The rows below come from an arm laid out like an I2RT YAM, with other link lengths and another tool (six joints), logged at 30 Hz.
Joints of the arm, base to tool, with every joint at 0 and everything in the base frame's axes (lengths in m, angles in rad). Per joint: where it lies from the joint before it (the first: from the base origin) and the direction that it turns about. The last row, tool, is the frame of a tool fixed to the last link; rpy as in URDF.
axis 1: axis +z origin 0 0 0.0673
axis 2: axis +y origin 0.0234 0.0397 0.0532
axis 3: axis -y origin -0.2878 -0.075 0
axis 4: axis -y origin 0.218 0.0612 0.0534
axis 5: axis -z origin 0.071 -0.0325 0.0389
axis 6: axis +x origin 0.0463 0 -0.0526
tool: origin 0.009 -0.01 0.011 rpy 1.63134 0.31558 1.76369
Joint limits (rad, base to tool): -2.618..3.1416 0..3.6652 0..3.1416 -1.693..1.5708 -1.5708..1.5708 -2.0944..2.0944
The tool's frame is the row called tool.
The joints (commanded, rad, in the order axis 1, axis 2, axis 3, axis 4, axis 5, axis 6), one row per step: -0.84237, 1.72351, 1.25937, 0.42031, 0.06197, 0.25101; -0.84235, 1.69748, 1.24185, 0.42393, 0.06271, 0.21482; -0.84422, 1.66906, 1.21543, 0.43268, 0.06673, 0.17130; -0.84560, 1.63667, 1.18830, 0.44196, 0.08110, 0.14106; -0.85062, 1.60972, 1.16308, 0.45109, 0.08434, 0.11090; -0.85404, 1.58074, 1.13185, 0.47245, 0.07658, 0.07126; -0.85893, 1.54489, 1.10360, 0.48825, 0.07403, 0.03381; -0.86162, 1.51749, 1.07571, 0.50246, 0.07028, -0.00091; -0.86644, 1.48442, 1.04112, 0.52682, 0.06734, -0.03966; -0.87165, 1.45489, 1.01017, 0.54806, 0.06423, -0.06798; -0.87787, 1.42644, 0.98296, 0.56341, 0.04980, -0.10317; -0.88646, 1.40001, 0.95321, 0.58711, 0.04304, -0.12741; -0.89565, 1.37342, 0.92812, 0.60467, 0.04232, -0.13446; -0.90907, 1.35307, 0.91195, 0.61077, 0.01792, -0.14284; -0.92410, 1.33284, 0.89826, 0.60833, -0.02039, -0.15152; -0.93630, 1.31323, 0.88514, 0.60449, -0.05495, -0.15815
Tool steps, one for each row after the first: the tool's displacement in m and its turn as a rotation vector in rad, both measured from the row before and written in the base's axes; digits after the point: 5 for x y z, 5 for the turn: -0.00436, 0.00530, 0.00487, -0.03141, 0.02038, 0.00064; -0.00576, 0.00559, 0.00322, -0.03487, 0.02723, -0.00474; -0.00687, 0.00618, 0.00409, -0.02935, 0.01453, -0.01533; -0.00649, 0.00462, 0.00249, -0.02616, 0.01701, -0.00823; -0.00584, 0.00597, 0.00254, -0.03806, 0.01934, 0.00379; -0.00754, 0.00677, 0.00492, -0.04006, 0.01478, -0.00366; -0.00547, 0.00578, 0.00166, -0.03119, 0.01905, -0.00081; -0.00717, 0.00672, 0.00225, -0.04052, 0.01638, -0.00467; -0.00664, 0.00588, 0.00158, -0.03206, 0.01012, -0.00475; -0.00592, 0.00576, 0.00162, -0.03461, 0.01868, 0.00421; -0.00675, 0.00488, 0.00084, -0.03068, 0.00698, -0.00503; -0.00715, 0.00444, 0.00137, -0.01904, -0.00629, -0.00953; -0.00567, 0.00283, 0.00110, -0.01547, 0.00341, 0.00928; -0.00513, 0.00286, 0.00076, -0.01245, 0.00948, 0.02123; -0.00442, 0.00320, 0.00047, -0.00982, 0.00832, 0.02068
